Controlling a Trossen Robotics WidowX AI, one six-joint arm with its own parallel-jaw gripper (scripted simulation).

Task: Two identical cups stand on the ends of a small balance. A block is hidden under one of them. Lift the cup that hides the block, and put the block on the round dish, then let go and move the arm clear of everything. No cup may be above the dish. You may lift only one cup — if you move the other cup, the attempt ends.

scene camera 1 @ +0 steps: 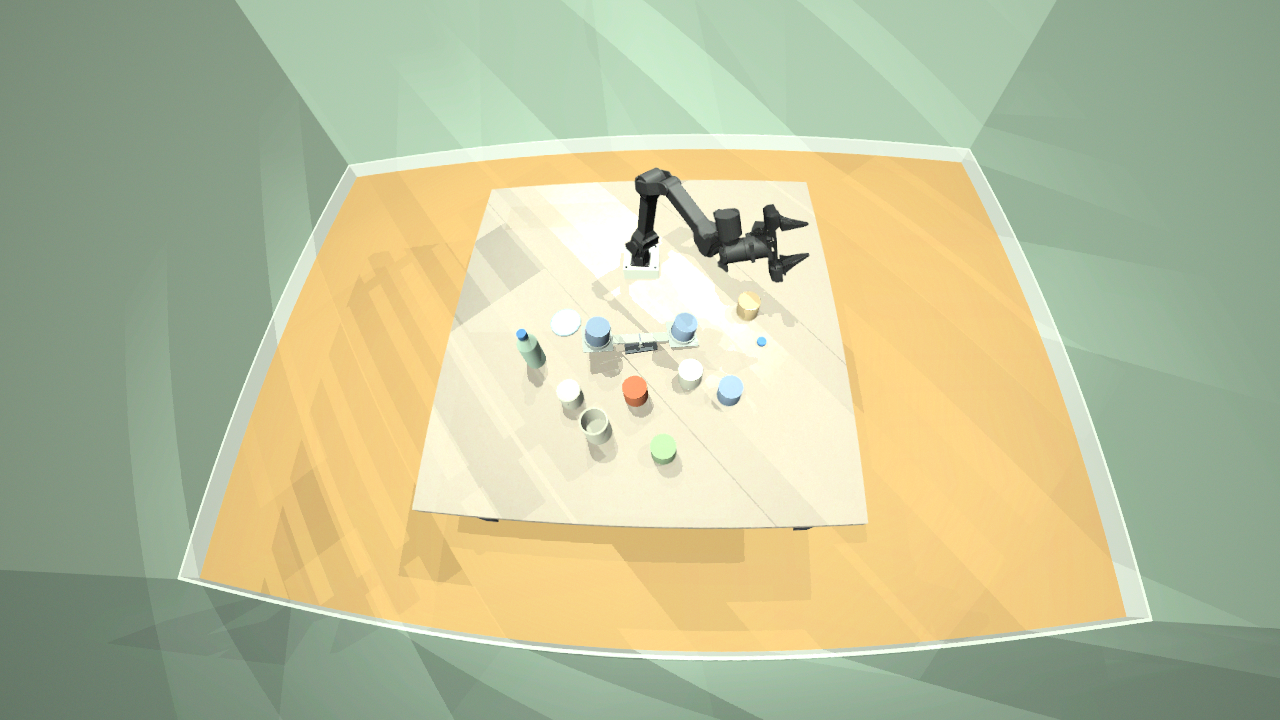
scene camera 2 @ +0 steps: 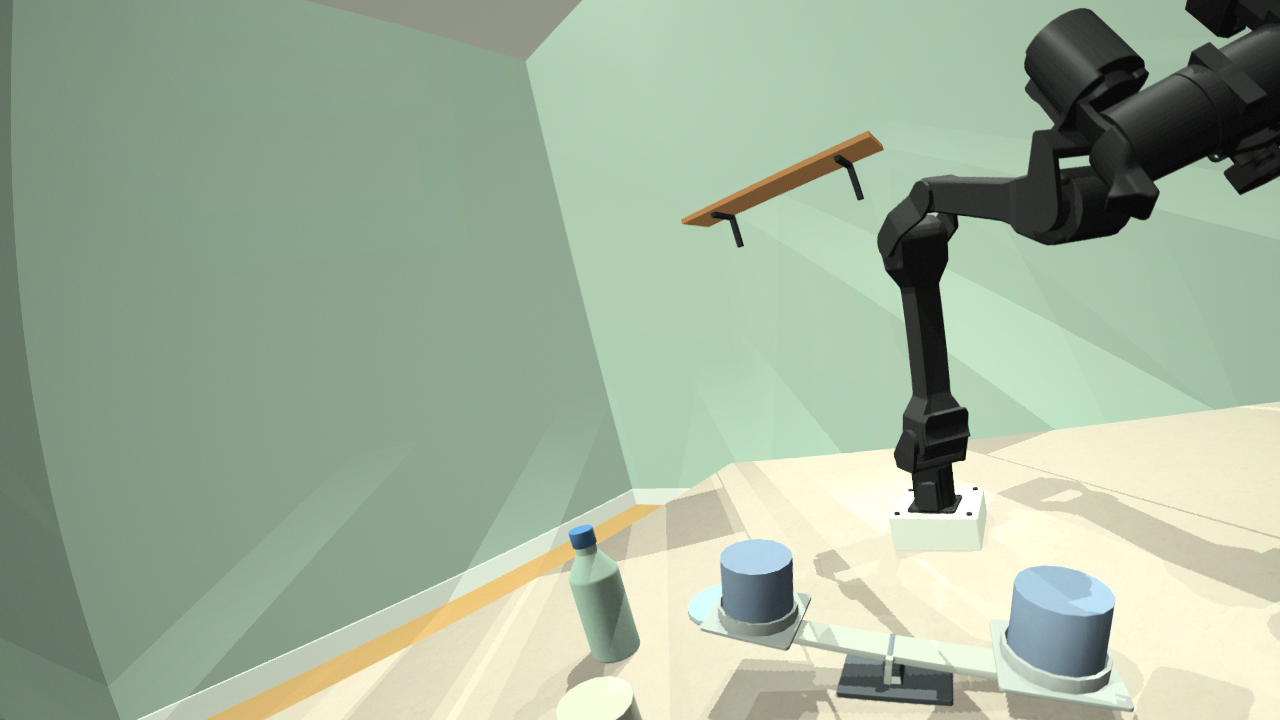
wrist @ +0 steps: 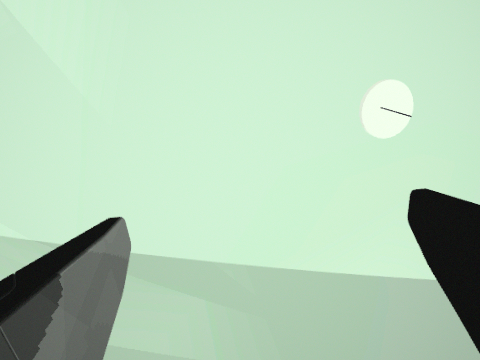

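Scene camera 1 gives me a bottle point(scene camera 1: 534, 347), and in scene camera 2 I see the bottle point(scene camera 2: 595, 580) as well, both being the same spot on it. In the wrist view the bottle is out of frame.
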